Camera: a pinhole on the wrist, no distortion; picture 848 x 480 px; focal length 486.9 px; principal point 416.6 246.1 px. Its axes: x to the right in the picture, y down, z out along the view. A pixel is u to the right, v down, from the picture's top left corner.
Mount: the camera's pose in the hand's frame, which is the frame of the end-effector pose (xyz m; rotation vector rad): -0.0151 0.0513 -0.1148 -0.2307 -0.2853 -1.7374
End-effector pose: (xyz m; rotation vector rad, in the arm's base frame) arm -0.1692 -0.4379 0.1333 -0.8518 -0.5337 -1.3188
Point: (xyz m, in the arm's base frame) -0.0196 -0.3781 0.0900
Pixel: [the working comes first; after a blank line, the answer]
In the camera's frame: -0.0461 -0.0330 0.1802

292 157
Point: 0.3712 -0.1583 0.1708
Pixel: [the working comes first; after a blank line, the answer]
In the camera's frame: -0.3051 -0.0744 0.5527

148 181
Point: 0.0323 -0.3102 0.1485
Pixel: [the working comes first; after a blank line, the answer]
In the camera's frame: -0.0550 -0.0205 0.2826

322 211
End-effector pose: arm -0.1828 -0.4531 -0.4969 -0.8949 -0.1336 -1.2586
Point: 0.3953 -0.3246 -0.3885
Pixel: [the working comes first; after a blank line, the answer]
In the camera's frame: -0.2498 0.1359 0.5847

209 359
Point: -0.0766 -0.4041 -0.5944
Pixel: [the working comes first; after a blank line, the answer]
In the camera's frame: -0.0403 -0.0461 0.1438

280 90
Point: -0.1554 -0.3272 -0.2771
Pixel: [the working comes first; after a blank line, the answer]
In the camera's frame: 0.2275 0.0929 0.2914

797 401
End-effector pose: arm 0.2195 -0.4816 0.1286 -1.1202 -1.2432 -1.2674
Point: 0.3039 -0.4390 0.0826
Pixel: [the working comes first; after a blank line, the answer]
In the camera's frame: 0.0264 -0.0342 0.1549

500 139
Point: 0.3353 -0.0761 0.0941
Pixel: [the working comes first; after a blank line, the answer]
In the camera's frame: 0.1022 -0.0262 0.5113

514 221
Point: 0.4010 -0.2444 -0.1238
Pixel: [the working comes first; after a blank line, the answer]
In the camera's frame: 0.0440 -0.2557 0.3562

outside the picture
